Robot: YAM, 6 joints.
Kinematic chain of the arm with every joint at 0, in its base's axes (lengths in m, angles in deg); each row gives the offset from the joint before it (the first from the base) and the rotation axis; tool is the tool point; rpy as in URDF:
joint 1: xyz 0 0 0.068 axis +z
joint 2: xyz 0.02 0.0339 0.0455 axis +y
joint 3: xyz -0.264 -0.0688 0 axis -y
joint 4: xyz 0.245 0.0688 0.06 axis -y
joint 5: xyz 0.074 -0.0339 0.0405 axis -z
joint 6: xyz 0.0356 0 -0.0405 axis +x
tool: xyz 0 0 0 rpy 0 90 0
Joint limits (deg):
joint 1: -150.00..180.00
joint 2: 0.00..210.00
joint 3: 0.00..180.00
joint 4: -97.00..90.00
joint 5: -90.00..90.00
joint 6: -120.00..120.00
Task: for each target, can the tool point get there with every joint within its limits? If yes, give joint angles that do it. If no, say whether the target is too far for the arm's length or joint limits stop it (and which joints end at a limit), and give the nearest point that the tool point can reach.
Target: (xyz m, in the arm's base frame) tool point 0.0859 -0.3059 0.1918
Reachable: yes | joints -69.70 99.23 65.79 -46.72 45.86 45.73
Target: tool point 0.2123 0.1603 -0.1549
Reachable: yes | joints 32.42 169.13 47.01 71.79 -37.07 -67.62
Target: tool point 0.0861 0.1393 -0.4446
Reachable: no: joint limits stop it (at a limit: joint 2) | nearest point 0.0936 0.1514 -0.3734 | short by 0.073 m
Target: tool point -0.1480 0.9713 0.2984
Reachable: no: too far | nearest point -0.0956 0.6274 0.2316 | short by 0.354 m
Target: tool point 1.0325 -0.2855 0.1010
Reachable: no: too far | nearest point 0.6224 -0.1721 0.1061 | short by 0.425 m
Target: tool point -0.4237 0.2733 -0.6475
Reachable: no: too far | nearest point -0.3234 0.2086 -0.3537 | short by 0.317 m
